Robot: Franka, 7 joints.
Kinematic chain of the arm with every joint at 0, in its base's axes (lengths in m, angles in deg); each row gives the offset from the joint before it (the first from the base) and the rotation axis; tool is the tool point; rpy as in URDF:
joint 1: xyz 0 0 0.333 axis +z
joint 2: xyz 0 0 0 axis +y
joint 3: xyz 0 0 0.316 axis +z
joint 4: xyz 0.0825 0 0 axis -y
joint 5: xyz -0.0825 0 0.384 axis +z
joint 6: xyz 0 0 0 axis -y
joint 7: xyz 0.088 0 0 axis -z
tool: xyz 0 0 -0.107 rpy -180 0 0
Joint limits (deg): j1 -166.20..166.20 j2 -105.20..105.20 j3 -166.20..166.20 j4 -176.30..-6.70 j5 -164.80..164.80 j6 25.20..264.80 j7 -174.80..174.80
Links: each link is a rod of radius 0.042 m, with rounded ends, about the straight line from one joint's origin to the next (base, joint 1, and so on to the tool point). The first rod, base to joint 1, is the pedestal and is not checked.
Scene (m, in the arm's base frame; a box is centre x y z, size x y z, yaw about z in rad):
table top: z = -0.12
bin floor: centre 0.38 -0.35 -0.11 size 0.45 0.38 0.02 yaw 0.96
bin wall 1: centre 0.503 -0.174 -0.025 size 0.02 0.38 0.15 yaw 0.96
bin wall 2: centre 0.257 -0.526 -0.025 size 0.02 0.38 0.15 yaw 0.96
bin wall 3: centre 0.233 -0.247 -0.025 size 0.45 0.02 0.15 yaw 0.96
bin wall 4: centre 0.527 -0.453 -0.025 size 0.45 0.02 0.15 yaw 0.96
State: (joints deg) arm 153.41 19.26 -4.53 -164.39 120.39 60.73 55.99
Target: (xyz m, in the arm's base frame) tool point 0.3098 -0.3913 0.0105
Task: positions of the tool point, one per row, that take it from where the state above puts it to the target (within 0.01 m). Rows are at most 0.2 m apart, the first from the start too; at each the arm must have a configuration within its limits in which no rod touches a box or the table.
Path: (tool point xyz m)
1: -0.2464 0.2080 0.1356
2: -0.0989 0.3030 0.0984
3: 0.0834 0.3201 0.0850
4: 0.2569 0.2586 0.1038
5: 0.3856 0.1425 0.1563
6: 0.4537 0.0091 0.2369
7: 0.4685 -0.0982 0.1847
8: 0.4489 -0.2089 0.1289
9: 0.3946 -0.3107 0.0703
10: 0.3098 -0.3913 0.0105

